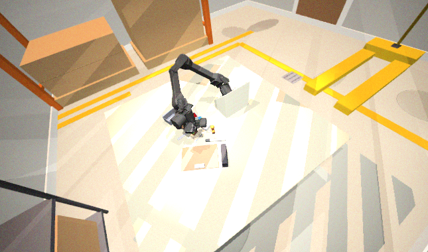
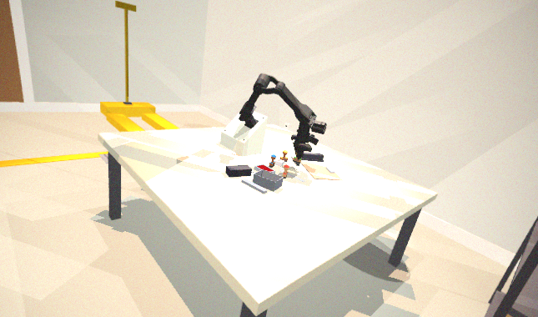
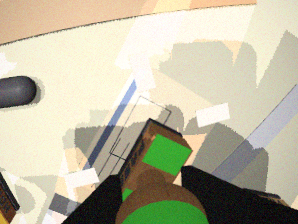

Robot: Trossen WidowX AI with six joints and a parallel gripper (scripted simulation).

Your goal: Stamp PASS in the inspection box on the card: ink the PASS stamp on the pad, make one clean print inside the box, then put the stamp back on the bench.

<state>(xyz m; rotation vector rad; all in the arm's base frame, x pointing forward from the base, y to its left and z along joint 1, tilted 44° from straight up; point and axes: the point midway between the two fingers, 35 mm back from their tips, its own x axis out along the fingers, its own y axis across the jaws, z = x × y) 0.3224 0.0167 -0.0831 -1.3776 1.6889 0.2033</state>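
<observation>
Right now my gripper tip is 10 mm past the white card, 10 mm to the left of it and 70 mm above it. From my gripper tip the other things lie so: pen: 80 mm behind, 90 mm to the left, 60 mm below; then yellow stamp: 120 mm behind, 30 mm to the left, 50 mm below; then green stamp: right at my gripper tip.
</observation>
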